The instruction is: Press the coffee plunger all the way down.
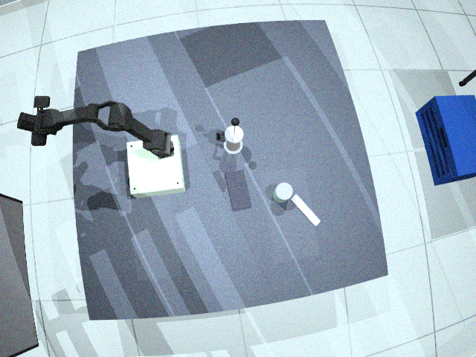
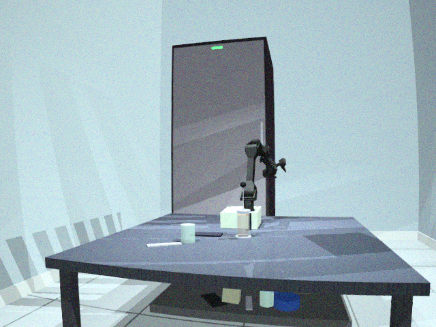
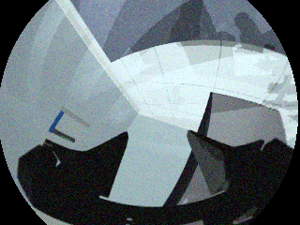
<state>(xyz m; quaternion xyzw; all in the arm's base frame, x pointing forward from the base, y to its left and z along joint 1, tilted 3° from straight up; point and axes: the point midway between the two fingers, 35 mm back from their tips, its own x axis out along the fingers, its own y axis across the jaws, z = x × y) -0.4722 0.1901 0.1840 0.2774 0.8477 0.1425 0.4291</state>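
The coffee press is 73 cm ahead of my gripper tip, 21 cm to the right of it and 16 cm below it.
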